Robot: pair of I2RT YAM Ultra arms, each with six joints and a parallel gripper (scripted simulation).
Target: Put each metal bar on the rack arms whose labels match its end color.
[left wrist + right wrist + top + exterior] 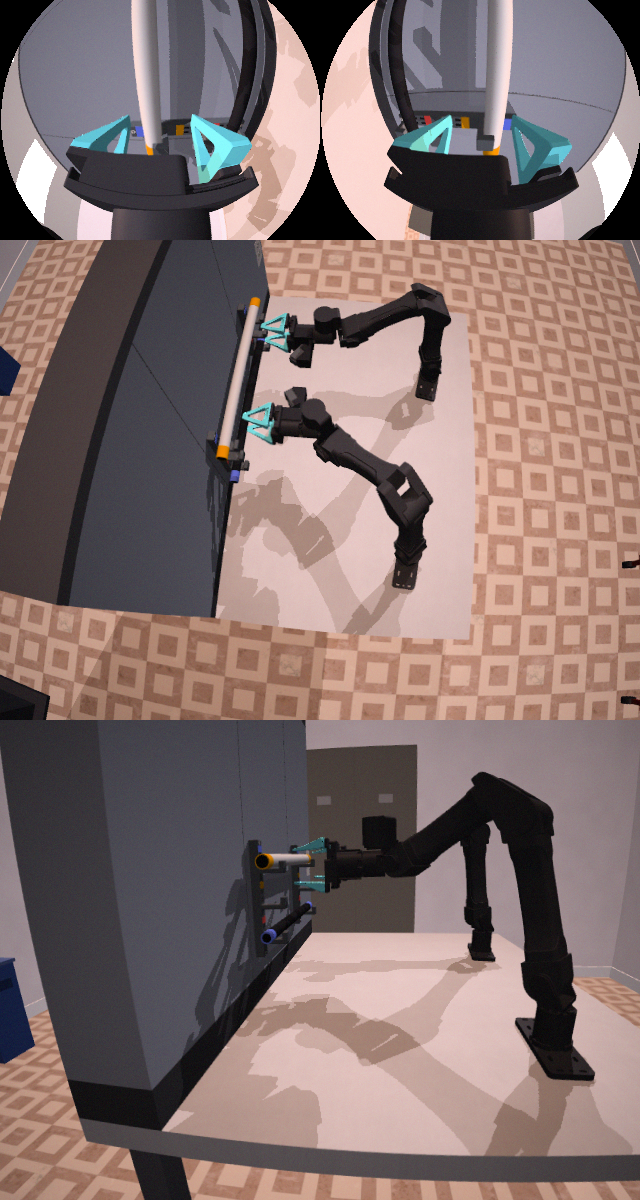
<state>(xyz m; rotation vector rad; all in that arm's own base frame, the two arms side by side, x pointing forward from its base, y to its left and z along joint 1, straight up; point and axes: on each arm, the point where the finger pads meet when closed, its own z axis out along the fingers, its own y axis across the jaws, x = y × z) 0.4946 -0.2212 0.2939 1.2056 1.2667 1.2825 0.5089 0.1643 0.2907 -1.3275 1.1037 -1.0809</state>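
Now: the pale metal bar 15 cm to the left of my right hand, 4 cm ahead of it and 2 cm above it. The rest, counted from my right hand: dark metal bar 17 cm to the left, 13 cm below, 3 cm ahead; tall grey wall panel 21 cm to the left, 13 cm ahead, 13 cm above.
Now: left hand 140 mm to the left of the pale metal bar, 60 mm short of it and 10 mm below it. Also, from my left hand: dark metal bar (140 mm below, 130 mm to the right, 50 mm ahead); then tall grey wall panel (150 mm ahead, 130 mm above, 80 mm to the right).
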